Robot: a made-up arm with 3 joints.
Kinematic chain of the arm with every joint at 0, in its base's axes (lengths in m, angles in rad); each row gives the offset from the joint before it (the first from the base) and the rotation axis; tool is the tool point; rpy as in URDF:
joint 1: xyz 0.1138 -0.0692 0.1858 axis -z
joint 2: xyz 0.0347 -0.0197 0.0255 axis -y
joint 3: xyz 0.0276 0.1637 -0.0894 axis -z
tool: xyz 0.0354 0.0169 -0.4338 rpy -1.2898 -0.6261 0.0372
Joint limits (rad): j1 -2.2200..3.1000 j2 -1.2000..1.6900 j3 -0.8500..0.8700
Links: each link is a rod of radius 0.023 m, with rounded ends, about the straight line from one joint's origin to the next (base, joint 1, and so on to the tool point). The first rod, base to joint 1, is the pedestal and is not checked.
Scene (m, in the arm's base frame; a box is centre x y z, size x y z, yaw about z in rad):
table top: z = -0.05
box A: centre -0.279 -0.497 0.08 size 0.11 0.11 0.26 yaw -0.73
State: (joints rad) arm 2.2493 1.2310 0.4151
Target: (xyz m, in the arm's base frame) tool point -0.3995 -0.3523 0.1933
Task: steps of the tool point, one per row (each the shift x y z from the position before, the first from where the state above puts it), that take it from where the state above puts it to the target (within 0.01 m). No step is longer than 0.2 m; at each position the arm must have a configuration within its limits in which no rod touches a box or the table.
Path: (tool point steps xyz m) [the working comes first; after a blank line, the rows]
Joints at the target: 2.9346 1.4308 -0.3331
Straight joint move there: touches box A.

1: 0.0126 -0.0200 0.1191
2: 0.0290 0.0023 0.1169
3: -0.1297 0.0650 -0.0009
4: -0.1093 0.0957 -0.0011
5: -0.0836 0.0934 -0.1406

